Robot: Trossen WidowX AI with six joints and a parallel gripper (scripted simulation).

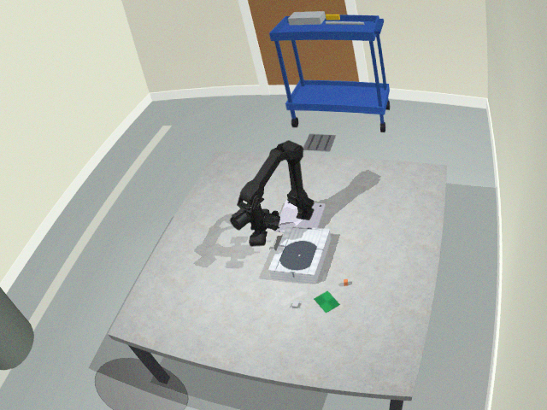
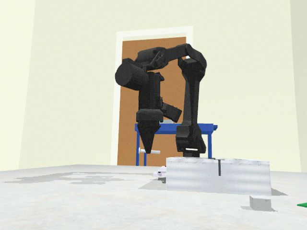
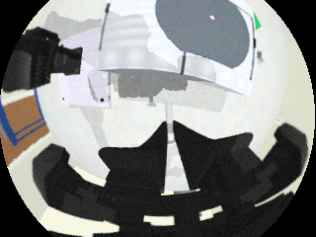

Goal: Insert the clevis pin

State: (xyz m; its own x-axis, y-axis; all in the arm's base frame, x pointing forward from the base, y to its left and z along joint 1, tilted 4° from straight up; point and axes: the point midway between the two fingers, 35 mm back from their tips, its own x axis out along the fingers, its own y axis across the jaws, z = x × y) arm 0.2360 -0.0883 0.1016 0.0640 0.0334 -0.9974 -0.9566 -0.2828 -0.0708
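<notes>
Now: gripper tip 1 cm below the steel clevis pin. The rest, counted from my gripper tip: dark aluminium disc: 3 cm ahead, 16 cm to the left, 1 cm below; small grey block: 24 cm ahead, 22 cm to the left, 6 cm below; rimmed steel tray: 16 cm to the left, 2 cm below.
</notes>
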